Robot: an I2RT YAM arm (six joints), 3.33 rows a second.
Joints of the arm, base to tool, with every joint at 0 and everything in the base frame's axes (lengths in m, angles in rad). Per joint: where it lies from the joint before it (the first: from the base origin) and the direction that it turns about. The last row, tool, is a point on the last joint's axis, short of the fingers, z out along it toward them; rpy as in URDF.
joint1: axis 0 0 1 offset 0.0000 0.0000 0.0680
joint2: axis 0 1 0 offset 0.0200 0.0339 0.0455
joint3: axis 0 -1 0 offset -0.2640 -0.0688 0.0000
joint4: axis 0 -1 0 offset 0.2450 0.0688 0.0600
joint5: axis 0 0 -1 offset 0.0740 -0.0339 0.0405
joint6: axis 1 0 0 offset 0.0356 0.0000 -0.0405
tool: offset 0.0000 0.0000 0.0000 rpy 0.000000 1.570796 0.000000
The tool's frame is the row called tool.
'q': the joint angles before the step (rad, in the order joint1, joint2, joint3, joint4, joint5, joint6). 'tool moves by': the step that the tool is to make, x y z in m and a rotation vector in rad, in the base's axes. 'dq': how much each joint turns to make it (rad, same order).
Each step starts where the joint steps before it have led.
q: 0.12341 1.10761 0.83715 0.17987 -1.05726 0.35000
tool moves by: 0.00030 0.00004 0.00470 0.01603 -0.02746 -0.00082
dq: 0.00001 -0.00001 -0.00001 0.05148 0.00002 0.02556
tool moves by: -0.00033 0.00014 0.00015 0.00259 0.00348 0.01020
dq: 0.00000 0.00002 0.00000 0.00156 -0.01030 0.00535
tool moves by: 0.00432 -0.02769 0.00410 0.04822 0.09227 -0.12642
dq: -0.11332 -0.00650 0.00956 -0.00692 0.01142 0.11214
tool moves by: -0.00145 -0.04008 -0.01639 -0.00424 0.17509 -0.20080
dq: -0.16250 -0.01107 -0.00001 -0.20483 0.04045 -0.02288
